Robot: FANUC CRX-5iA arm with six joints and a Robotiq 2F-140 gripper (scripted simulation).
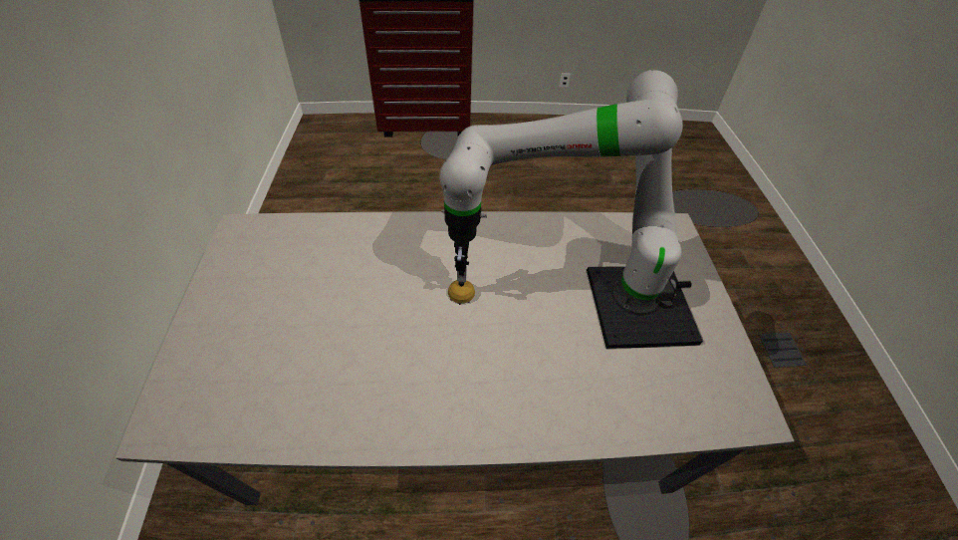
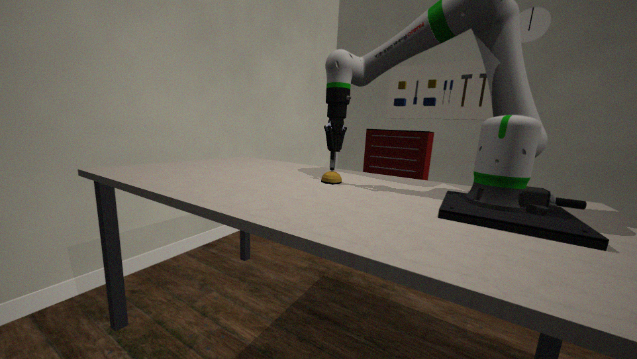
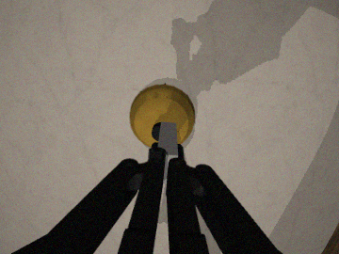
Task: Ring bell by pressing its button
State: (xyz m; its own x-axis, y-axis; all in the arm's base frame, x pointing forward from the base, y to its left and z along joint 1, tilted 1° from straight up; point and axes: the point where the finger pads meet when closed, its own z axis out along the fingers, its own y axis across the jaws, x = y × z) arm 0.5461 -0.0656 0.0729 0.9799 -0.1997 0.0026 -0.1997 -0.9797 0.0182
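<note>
Right now my hand is 40 mm above the bell button and 10 mm to the right of it. The rest, counted from my hand: small yellow dome bell: 60 mm below, 10 mm to the left.
</note>
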